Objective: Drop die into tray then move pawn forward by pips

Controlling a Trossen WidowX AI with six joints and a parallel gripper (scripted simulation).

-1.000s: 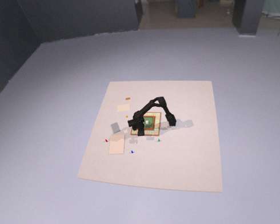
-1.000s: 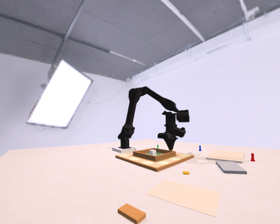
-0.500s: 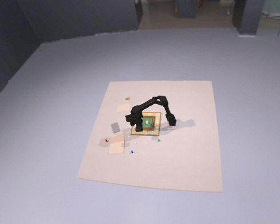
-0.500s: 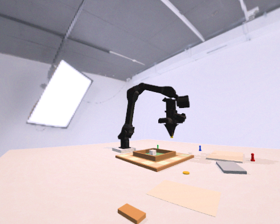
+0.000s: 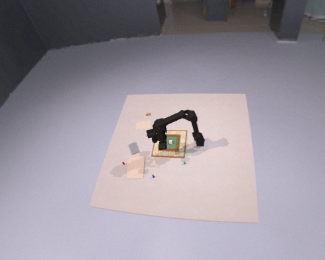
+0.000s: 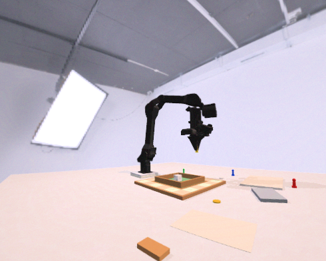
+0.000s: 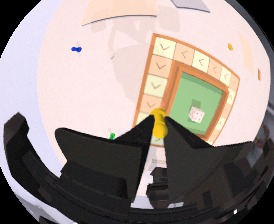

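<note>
My gripper tip is now 20 mm past the white die, 110 mm to the left of it and 120 mm above it. The rest, counted from my gripper tip: yellow pawn (10 mm above); then blue pawn (70 mm ahead, 230 mm to the left, 130 mm below); then green pawn (160 mm behind, 70 mm to the left, 130 mm below).
</note>
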